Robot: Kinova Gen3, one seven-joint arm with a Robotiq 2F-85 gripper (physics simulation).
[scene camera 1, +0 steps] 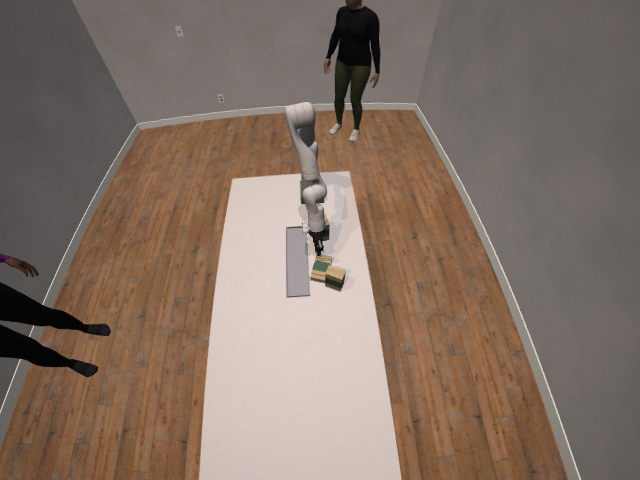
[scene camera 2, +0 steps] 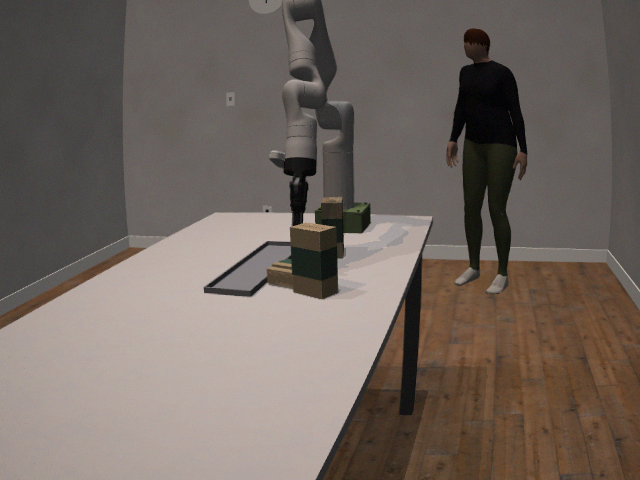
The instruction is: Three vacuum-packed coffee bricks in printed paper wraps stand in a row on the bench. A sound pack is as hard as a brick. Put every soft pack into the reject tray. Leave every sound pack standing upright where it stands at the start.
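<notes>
One coffee pack, tan with a dark green band, stands upright and turned at an angle nearest scene camera 2. A second pack lies flat beside it, close to the tray's right edge; whether it touches the tray or the upright pack I cannot tell. A third pack stands upright farther back, partly hidden by the arm. The grey reject tray holds no pack that I can see. My gripper points down, nearly closed and empty, just behind the lying pack.
The arm rises from a green base block at the back of the white bench. The standing packs are near the bench's right edge. One person stands behind the bench; another shows partly at the left in scene camera 1.
</notes>
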